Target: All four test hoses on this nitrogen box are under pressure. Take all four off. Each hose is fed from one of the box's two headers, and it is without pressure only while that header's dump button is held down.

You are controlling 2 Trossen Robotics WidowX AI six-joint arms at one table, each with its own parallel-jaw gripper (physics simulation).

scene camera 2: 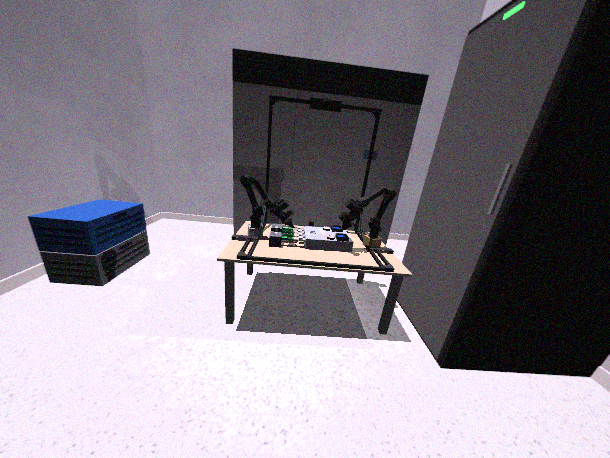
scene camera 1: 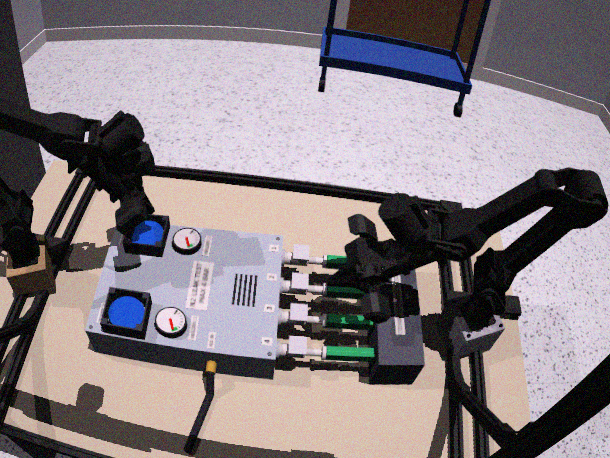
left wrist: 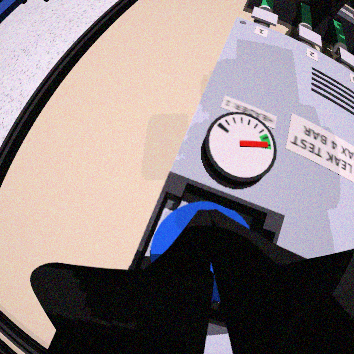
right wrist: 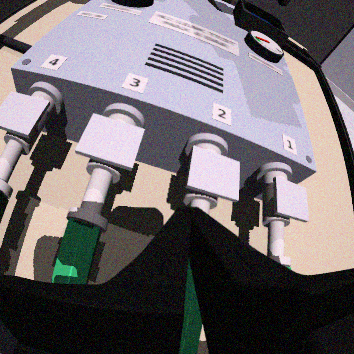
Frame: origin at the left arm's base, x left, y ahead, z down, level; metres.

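Seen in the pictures: left gripper, fingertip midpoint: [scene camera 2: 341, 231] [scene camera 1: 153, 211] [left wrist: 206, 218] [right wrist: 282, 4]; right gripper, fingertip midpoint: [scene camera 2: 294, 228] [scene camera 1: 327, 283] [left wrist: 329, 14] [right wrist: 186, 216]; left arm's base at its link origin: [scene camera 2: 373, 236] [scene camera 1: 25, 255]; right arm's base at its link origin: [scene camera 2: 255, 226] [scene camera 1: 477, 314].
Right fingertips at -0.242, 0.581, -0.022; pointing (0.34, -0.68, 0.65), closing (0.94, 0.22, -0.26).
Pixels of each thing's top centre, then the offset from my right fingertips to it, as dx, dy, dz. "*": a spot on its surface instead.
- hose 1 at a spot on its surface: [scene camera 1: 336, 261] * +0.073, +0.056, +0.042
- hose 2 at a spot on its surface: [right wrist: 191, 316] [scene camera 1: 348, 287] * +0.007, +0.052, +0.042
- hose 3 at a spot on its surface: [right wrist: 75, 253] [scene camera 1: 337, 318] * -0.051, +0.005, +0.042
- hose 4 at a spot on its surface: [scene camera 1: 349, 352] * -0.126, -0.004, +0.041
- far blue dump button at its top centre: [left wrist: 203, 253] [scene camera 1: 146, 233] +0.214, -0.292, +0.010
- header 1 gauge at a spot on its surface: [left wrist: 240, 147] [scene camera 1: 184, 238] * +0.183, -0.216, +0.012
- second blue dump button at its top centre: [scene camera 1: 126, 312] +0.039, -0.365, +0.010
- grey block at a spot on its surface: [scene camera 1: 396, 347] * -0.153, +0.073, +0.026
- black supply hose at a spot on its surface: [scene camera 1: 203, 409] * -0.141, -0.276, +0.092
The grey nitrogen box [scene camera 1: 226, 254] [scene camera 2: 321, 240] [left wrist: 267, 77] [right wrist: 105, 46] lies on the table. Four hoses with green sleeves are plugged into its right side: hose 1 [scene camera 1: 336, 261], hose 2 [scene camera 1: 344, 291] [right wrist: 191, 316], hose 3 [scene camera 1: 349, 321] [right wrist: 75, 253] and hose 4 [scene camera 1: 349, 352]. My left gripper [scene camera 1: 134, 227] [scene camera 2: 349, 219] [left wrist: 206, 218] is shut, with its tips on the far blue dump button [scene camera 1: 149, 233] [left wrist: 175, 221]. The header 1 gauge [scene camera 1: 187, 240] [left wrist: 240, 147] has its needle at the green mark. My right gripper [scene camera 1: 341, 274] [scene camera 2: 287, 218] [right wrist: 186, 216] is shut and empty over hose 2, just behind its white coupler [right wrist: 212, 173].
A second blue dump button [scene camera 1: 126, 313] and its gauge [scene camera 1: 170, 322] sit at the box's near left. The hoses end at a grey block [scene camera 1: 396, 347]. A black supply hose [scene camera 1: 203, 409] leaves the front. A blue cart [scene camera 1: 394, 59] stands behind; a dark cabinet [scene camera 2: 476, 182] stands beside the table.
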